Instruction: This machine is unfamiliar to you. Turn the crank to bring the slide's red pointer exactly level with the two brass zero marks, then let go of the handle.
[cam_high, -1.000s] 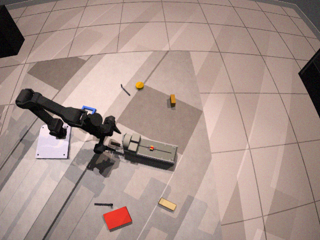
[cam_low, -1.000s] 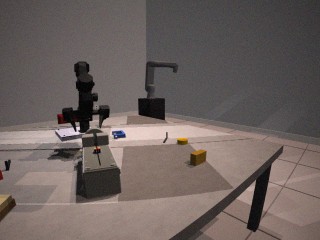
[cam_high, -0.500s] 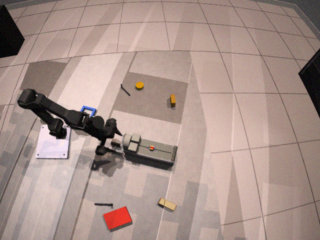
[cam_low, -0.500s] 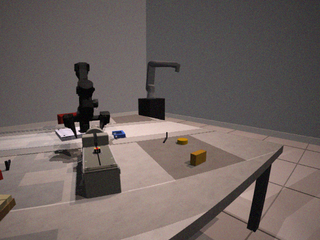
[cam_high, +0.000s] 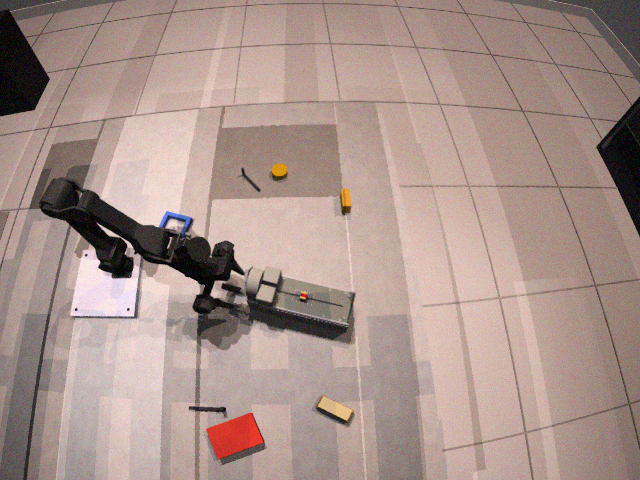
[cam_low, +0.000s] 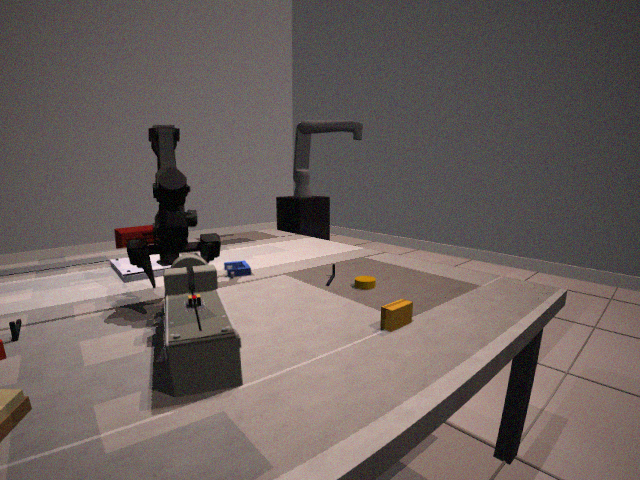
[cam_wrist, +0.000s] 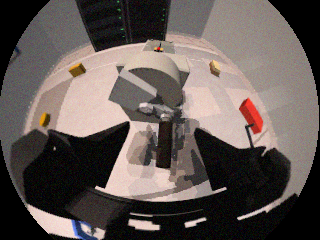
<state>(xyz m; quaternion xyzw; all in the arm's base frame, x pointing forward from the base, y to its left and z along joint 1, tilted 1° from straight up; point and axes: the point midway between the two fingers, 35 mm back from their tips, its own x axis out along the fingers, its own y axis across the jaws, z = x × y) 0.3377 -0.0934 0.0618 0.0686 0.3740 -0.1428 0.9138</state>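
Now: gripper tip 2 cm past the dark crank handle, 1 cm to the right of it and 1 cm below it. Round my gripper tip: blue block (20 cm behind, 24 cm to the left, 5 cm below); red plate (3 cm behind, 36 cm to the right, 5 cm below); red pointer (16 cm ahead, 3 cm to the right, 2 cm above).
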